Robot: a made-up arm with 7 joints.
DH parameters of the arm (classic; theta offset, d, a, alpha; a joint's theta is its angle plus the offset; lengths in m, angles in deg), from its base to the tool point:
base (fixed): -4.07 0 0 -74.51
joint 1: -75.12 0.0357 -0.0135 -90
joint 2: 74 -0.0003 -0.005 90
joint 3: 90 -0.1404 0.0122 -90
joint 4: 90 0.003 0.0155 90
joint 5: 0 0.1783 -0.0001 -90
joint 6: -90 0 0.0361 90
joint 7: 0 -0.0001 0 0
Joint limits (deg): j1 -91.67..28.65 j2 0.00..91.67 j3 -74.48..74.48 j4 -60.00..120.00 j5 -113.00..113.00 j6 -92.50..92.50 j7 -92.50..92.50
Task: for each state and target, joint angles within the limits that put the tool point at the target. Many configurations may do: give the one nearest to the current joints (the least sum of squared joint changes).
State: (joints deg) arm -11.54 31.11 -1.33 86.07 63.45 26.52 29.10
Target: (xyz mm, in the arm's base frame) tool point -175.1 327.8 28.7
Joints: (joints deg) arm 28.65 71.14 -3.52 117.89 61.15 15.52 29.10
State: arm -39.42 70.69 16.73 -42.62 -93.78 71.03 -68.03
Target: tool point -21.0 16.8 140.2
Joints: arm -78.34 87.99 50.72 -54.66 -95.97 59.67 -68.03
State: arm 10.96 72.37 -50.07 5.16 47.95 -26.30 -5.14
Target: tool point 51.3 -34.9 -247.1
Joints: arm -0.58 35.74 -58.70 -1.61 48.13 -24.63 -5.14
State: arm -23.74 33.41 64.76 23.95 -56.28 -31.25 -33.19
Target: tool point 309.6 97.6 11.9
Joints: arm -64.80 8.02 26.98 19.50 -54.49 -25.41 -33.19
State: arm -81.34 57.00 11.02 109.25 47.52 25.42 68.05
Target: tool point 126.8 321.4 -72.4
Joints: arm -87.87 75.45 4.53 120.00 44.88 57.31 68.05
